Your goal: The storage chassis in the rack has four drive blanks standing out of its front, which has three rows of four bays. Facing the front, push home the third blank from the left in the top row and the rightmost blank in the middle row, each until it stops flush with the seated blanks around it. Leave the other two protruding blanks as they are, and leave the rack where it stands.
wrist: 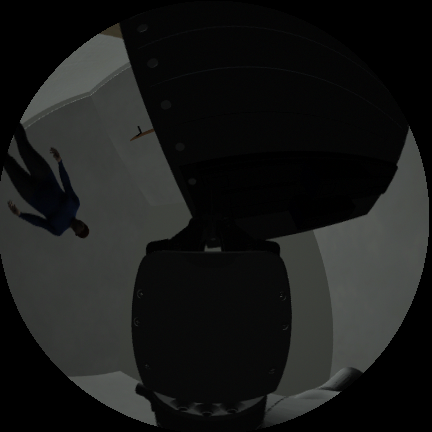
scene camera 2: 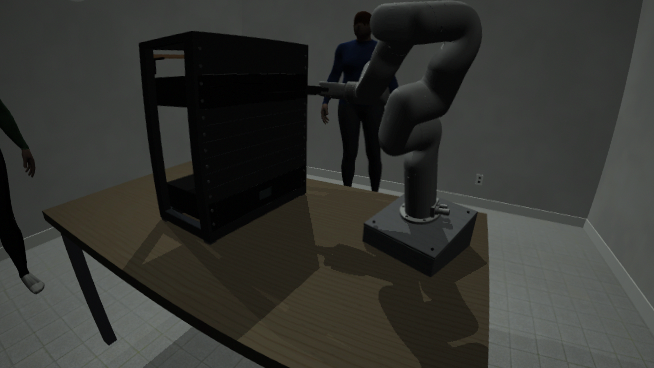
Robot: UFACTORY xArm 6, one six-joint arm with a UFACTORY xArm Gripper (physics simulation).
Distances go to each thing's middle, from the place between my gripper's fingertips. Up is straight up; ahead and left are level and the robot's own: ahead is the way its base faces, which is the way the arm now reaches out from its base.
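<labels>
Where is my hand with respect to the black rack (scene camera 2: pixel 248 126)? My hand is 21 cm to the right of the rack and 14 cm short of it, and it is also 13 cm above it.
</labels>
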